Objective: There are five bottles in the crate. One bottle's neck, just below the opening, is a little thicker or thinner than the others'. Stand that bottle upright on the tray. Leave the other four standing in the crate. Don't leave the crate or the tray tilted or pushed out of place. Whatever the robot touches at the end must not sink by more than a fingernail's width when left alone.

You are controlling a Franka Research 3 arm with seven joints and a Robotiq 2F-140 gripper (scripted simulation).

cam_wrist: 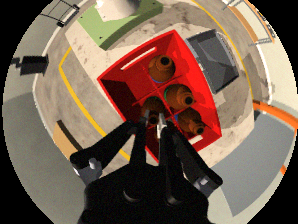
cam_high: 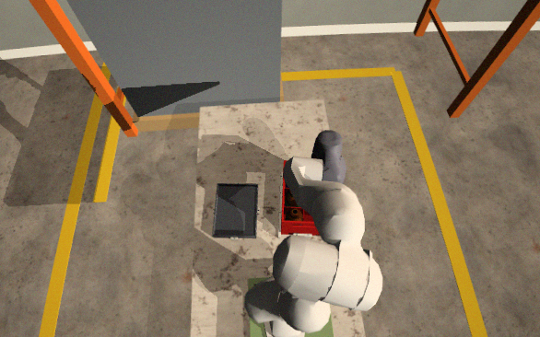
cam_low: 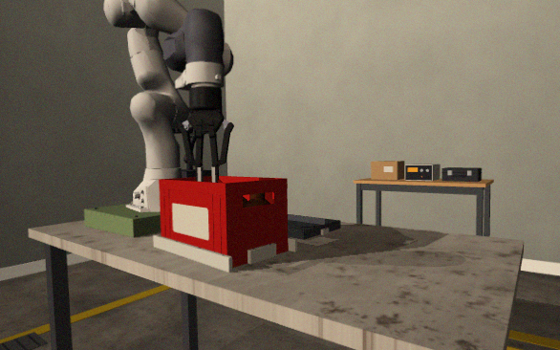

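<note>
My gripper is now 9 cm above the brown bottle. From my hand the other things lie so: dark tray 34 cm to the left, 16 cm below, 1 cm behind; then red crate 9 cm below, 4 cm to the left.
</note>
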